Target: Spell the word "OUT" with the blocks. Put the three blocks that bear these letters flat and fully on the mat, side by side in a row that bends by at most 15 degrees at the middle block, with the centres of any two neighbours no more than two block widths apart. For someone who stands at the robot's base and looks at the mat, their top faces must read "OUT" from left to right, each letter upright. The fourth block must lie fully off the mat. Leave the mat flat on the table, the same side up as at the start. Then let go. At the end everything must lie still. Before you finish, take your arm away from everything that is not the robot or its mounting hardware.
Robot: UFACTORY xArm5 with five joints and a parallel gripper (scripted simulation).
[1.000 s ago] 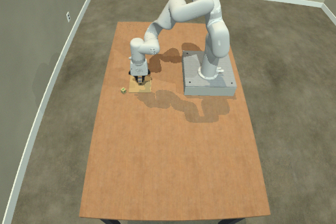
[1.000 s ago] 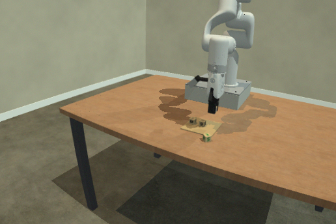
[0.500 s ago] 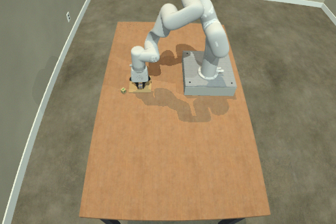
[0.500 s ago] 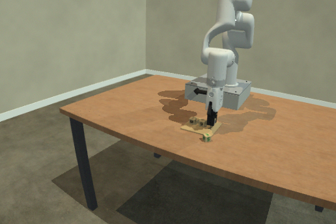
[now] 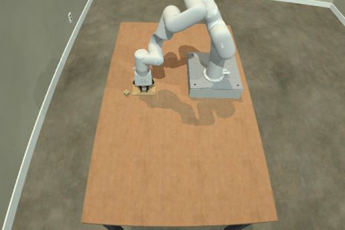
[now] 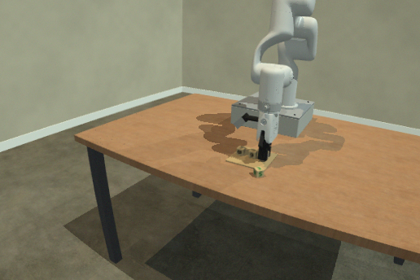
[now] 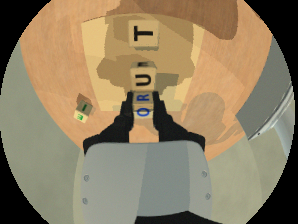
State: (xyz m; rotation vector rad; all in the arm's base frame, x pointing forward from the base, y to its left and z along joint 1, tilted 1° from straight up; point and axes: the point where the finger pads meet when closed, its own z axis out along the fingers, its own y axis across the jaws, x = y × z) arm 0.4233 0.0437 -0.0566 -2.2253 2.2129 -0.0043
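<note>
My hand is 40 mm to the left of the U block and 10 mm above it. Also, from my hand: tan mat 40 mm to the right, 30 mm below.
</note>
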